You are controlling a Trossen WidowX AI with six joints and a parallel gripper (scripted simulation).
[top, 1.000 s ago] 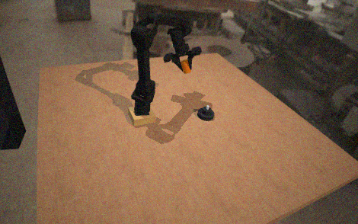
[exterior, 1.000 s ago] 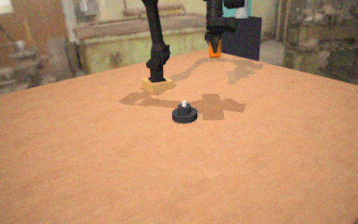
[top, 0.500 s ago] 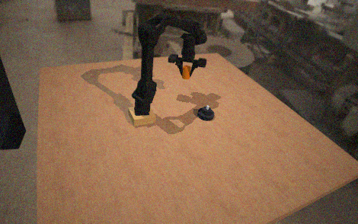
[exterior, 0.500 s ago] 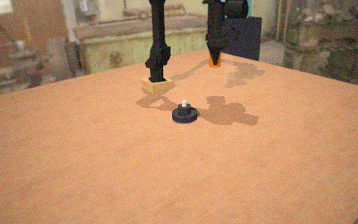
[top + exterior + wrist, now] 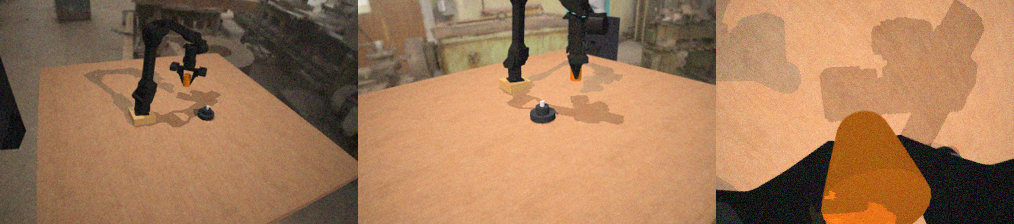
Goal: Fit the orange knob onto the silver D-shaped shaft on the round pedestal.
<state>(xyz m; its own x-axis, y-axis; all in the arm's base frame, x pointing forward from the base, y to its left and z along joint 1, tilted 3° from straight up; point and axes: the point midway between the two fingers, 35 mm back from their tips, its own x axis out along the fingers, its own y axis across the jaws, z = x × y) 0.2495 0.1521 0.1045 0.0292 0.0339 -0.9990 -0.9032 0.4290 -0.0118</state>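
My gripper tip is 170 mm to the left of the round pedestal, 70 mm short of it and 60 mm above it. Round my gripper tip: orange knob: 30 mm above.
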